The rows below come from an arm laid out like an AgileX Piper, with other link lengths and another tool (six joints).
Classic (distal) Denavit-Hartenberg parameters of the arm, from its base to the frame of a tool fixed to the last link. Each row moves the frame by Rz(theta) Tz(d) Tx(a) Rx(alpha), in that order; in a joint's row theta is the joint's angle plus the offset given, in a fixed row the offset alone. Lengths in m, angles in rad.
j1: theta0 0, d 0.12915, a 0, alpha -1.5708
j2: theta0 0.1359, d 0, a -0.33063, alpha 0
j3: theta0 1.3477, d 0, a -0.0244, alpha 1.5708
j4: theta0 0, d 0.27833, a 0, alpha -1.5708
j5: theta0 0, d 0, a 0, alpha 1.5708
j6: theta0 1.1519, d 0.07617, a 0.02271, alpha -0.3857
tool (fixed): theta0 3.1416, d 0.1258, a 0, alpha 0
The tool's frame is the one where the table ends.
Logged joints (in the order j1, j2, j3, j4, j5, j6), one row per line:
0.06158 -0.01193 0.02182 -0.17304 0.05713 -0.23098
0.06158 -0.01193 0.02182 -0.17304 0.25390 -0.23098
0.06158 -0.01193 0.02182 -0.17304 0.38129 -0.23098
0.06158 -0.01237 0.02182 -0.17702 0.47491 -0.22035
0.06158 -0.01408 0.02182 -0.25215 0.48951 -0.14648
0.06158 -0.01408 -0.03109 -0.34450 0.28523 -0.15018
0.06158 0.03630 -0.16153 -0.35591 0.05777 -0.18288
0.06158 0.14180 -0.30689 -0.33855 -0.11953 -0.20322
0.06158 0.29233 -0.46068 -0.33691 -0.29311 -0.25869
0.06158 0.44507 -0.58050 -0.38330 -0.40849 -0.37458
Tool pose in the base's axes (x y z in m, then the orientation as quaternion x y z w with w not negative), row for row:
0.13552 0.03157 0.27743 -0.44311 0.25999 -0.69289 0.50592
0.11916 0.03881 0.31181 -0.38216 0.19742 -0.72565 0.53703
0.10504 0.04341 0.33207 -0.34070 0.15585 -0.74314 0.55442
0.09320 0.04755 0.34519 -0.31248 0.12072 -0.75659 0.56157
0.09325 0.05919 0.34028 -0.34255 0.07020 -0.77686 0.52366
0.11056 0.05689 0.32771 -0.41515 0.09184 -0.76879 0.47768
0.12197 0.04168 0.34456 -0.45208 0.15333 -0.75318 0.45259
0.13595 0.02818 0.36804 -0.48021 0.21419 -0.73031 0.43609
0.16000 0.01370 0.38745 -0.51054 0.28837 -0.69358 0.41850
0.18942 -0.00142 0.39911 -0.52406 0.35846 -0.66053 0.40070
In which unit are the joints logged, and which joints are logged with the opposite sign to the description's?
The joints are logged in radians. Opposite sign: j1, j5, j6.
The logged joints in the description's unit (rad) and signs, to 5 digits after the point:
-0.06158 -0.01193 0.02182 -0.17304 -0.05713 0.23098
-0.06158 -0.01193 0.02182 -0.17304 -0.25390 0.23098
-0.06158 -0.01193 0.02182 -0.17304 -0.38129 0.23098
-0.06158 -0.01237 0.02182 -0.17702 -0.47491 0.22035
-0.06158 -0.01408 0.02182 -0.25215 -0.48951 0.14648
-0.06158 -0.01408 -0.03109 -0.34450 -0.28523 0.15018
-0.06158 0.03630 -0.16153 -0.35591 -0.05777 0.18288
-0.06158 0.14180 -0.30689 -0.33855 0.11953 0.20322
-0.06158 0.29233 -0.46068 -0.33691 0.29311 0.25869
-0.06158 0.44507 -0.58050 -0.38330 0.40849 0.37458

